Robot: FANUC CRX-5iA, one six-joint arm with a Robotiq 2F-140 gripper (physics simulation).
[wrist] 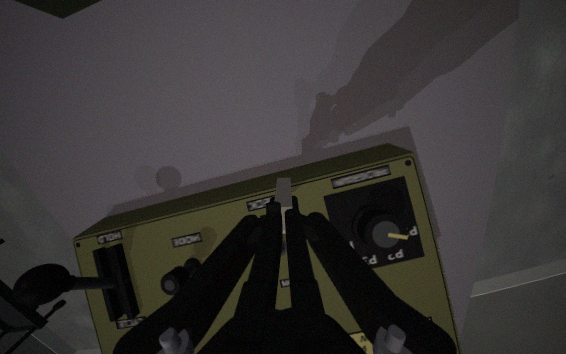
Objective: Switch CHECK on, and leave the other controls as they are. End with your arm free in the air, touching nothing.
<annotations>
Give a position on a ball-ended lever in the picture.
42, 284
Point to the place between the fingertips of my gripper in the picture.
284, 188
</annotations>
